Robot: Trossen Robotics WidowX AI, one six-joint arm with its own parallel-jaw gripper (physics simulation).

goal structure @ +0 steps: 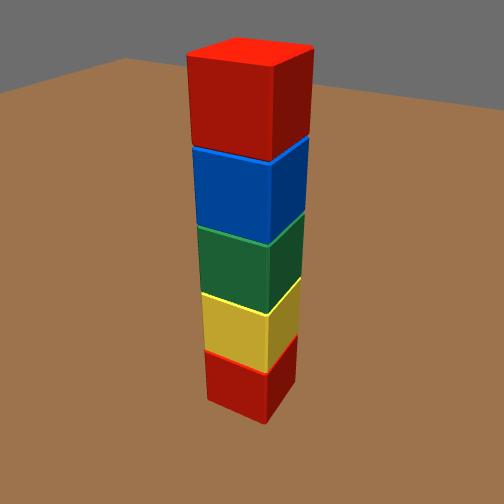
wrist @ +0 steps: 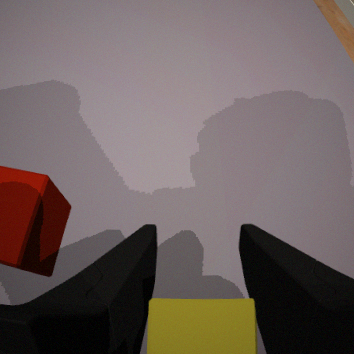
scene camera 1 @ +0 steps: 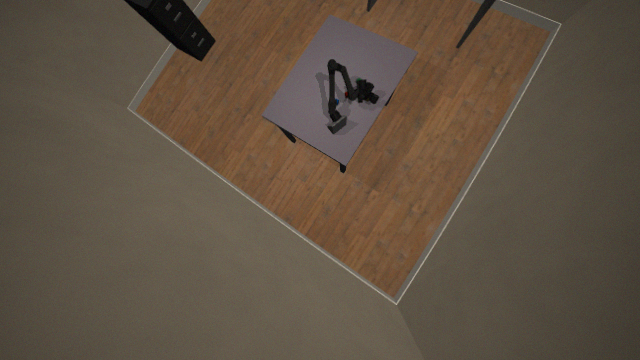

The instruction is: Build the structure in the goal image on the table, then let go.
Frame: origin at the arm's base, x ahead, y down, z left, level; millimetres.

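Seen in the pictures: gripper, fingertip midpoint: (wrist: pixel 197 235) (scene camera 1: pixel 370 94); arm's base, link origin: (scene camera 1: pixel 337 119).
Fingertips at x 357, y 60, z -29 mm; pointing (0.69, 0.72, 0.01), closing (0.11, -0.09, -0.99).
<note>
Offsets run from my fingertips to a thing's top centre. "spot": to the spot under its first point. Level surfaces: height alone.
My gripper (scene camera 1: pixel 369 96) (wrist: pixel 197 235) is shut on a yellow cube {spot: dx -31, dy -12, dz -2 mm} (wrist: pixel 202 327), which sits between the two black fingers at the bottom of the wrist view. In the scene view the arm hides the yellow cube. A red cube {spot: dx -7, dy -12, dz +58 mm} (wrist: pixel 25 220) rests to the left of the fingers in the wrist view. In the scene view a red cube {dx -125, dy -12, dz +143 mm} (scene camera 1: pixel 347 94) lies just left of the gripper, a green cube (scene camera 1: pixel 358 80) shows partly behind it, and a blue cube (scene camera 1: pixel 336 101) lies beside the arm's lower link. I cannot tell how high the yellow cube is.
The grey-purple table {dy +21 mm} (scene camera 1: pixel 345 37) carries the arm, whose base (scene camera 1: pixel 337 124) stands near its lower end. The arm casts broad shadows across the table top. The table's edge and the wooden floor show at the upper right of the wrist view. A black cabinet (scene camera 1: pixel 199 44) stands away from the table.
</note>
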